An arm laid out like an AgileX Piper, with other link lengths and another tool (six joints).
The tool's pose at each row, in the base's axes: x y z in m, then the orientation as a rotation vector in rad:
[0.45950, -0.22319, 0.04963, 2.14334, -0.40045, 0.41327]
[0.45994, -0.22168, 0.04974, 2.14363, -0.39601, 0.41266]
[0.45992, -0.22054, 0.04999, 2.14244, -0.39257, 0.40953]
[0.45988, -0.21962, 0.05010, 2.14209, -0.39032, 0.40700]
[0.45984, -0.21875, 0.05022, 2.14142, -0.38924, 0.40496]
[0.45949, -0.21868, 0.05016, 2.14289, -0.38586, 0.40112]
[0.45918, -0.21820, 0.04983, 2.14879, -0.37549, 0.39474]
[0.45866, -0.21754, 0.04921, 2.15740, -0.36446, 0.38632]
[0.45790, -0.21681, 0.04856, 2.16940, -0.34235, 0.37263]
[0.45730, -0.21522, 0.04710, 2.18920, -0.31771, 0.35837]
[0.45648, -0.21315, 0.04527, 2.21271, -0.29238, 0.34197]
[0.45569, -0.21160, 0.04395, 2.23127, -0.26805, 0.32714]
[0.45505, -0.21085, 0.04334, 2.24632, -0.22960, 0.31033]
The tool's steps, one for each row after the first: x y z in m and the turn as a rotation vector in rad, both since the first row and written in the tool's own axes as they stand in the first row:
[0.00024, -0.00094, -0.00124, 0.00023, 0.00120, -0.00343]
[0.00018, -0.00138, -0.00232, -0.00159, 0.00068, -0.00708]
[0.00007, -0.00180, -0.00314, -0.00249, -0.00009, -0.00967]
[-0.00002, -0.00217, -0.00393, -0.00360, -0.00090, -0.01121]
[-0.00037, -0.00210, -0.00401, -0.00303, -0.00258, -0.01513]
[-0.00085, -0.00247, -0.00427, 0.00137, -0.00442, -0.02510]
[-0.00167, -0.00306, -0.00454, 0.00796, -0.00807, -0.03631]
[-0.00273, -0.00360, -0.00490, 0.01706, -0.01196, -0.05746]
[-0.00410, -0.00527, -0.00550, 0.03385, -0.01724, -0.08051]
[-0.00590, -0.00737, -0.00632, 0.05404, -0.02465, -0.10464]
[-0.00737, -0.00883, -0.00698, 0.07004, -0.03019, -0.12730]
[-0.00831, -0.00941, -0.00736, 0.08348, -0.03109, -0.16060]

